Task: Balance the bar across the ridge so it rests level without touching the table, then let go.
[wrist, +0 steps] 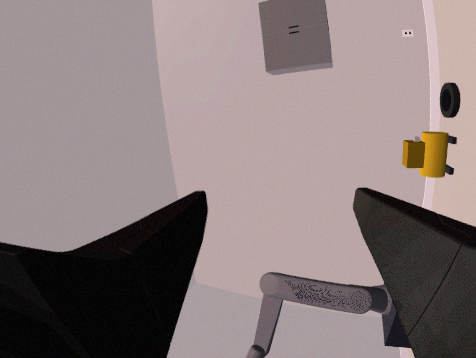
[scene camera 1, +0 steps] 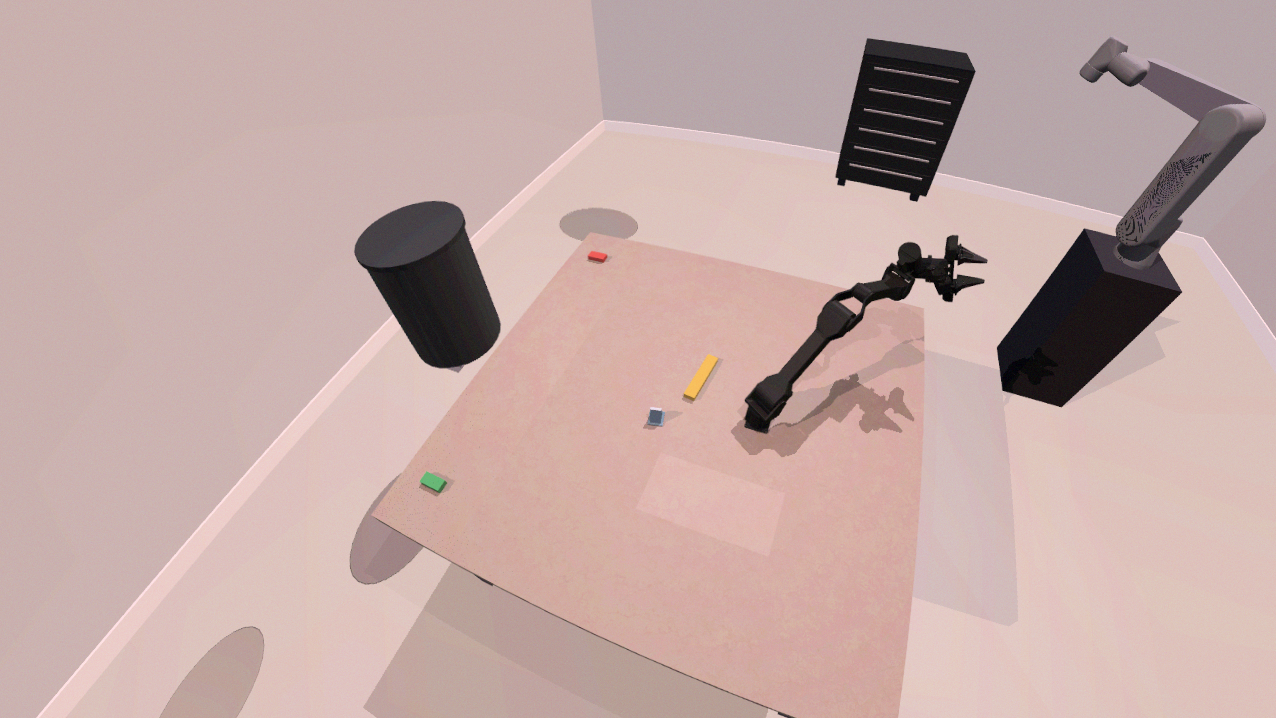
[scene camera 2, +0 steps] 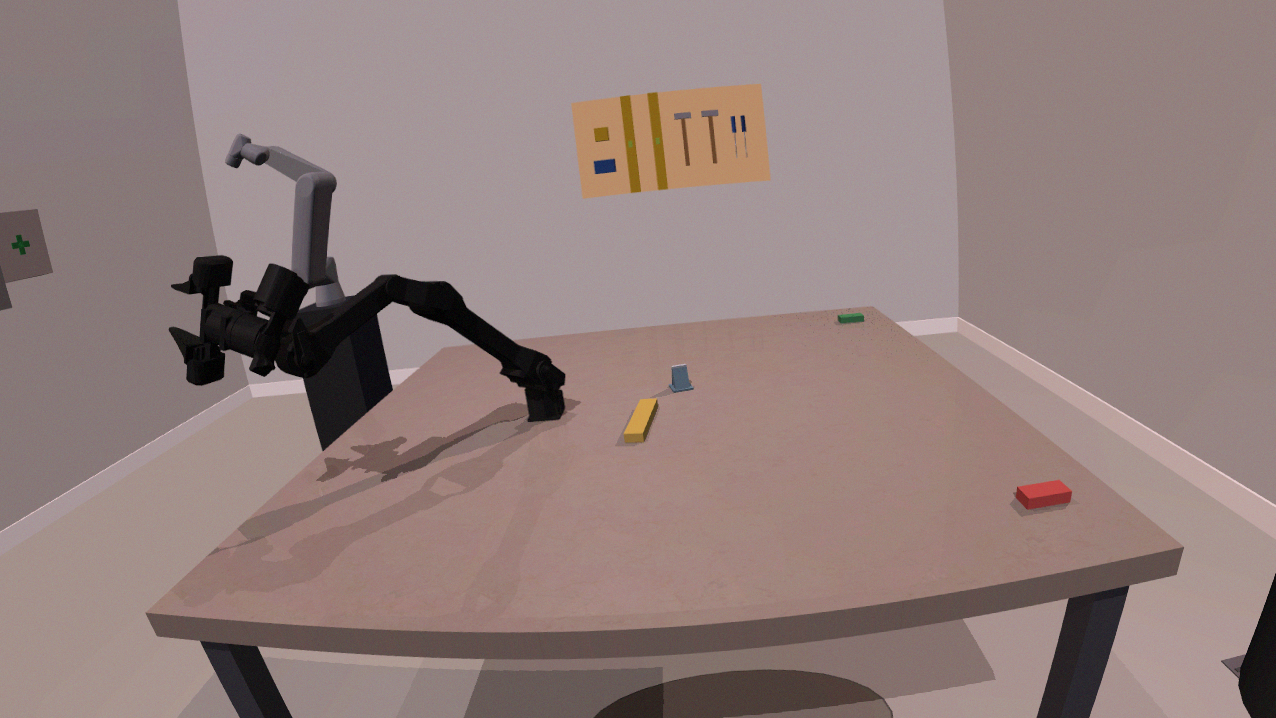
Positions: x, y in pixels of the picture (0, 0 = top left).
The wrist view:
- my gripper: 281, 199
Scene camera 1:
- my gripper: 985, 271
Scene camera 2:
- my gripper: 171, 307
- yellow bar: 638, 427
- red block: 1049, 493
